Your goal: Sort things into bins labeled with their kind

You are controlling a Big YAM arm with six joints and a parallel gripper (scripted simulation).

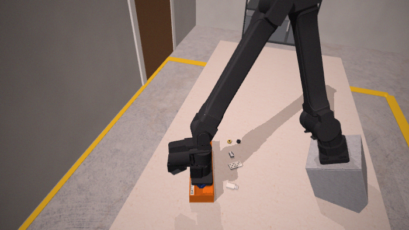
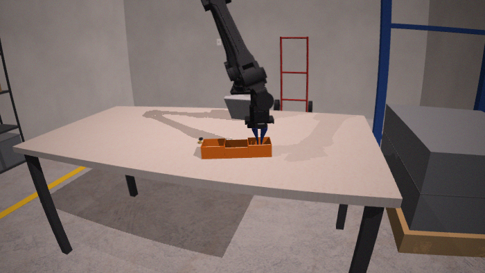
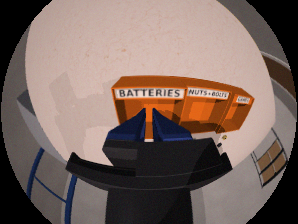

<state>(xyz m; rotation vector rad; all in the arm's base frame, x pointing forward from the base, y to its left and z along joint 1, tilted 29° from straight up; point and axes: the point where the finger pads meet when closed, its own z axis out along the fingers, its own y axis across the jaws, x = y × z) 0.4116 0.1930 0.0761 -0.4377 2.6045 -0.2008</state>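
The white domino lies 9 cm behind my hand, 15 cm to the right of it and 4 cm below it. The rest, counted from my hand: white USB stick: 10 cm behind, 5 cm to the right, 4 cm below; grey thing: 6 cm behind, 20 cm to the right, 3 cm below; orange three-compartment bin: 3 cm ahead, 8 cm to the right, 2 cm below.
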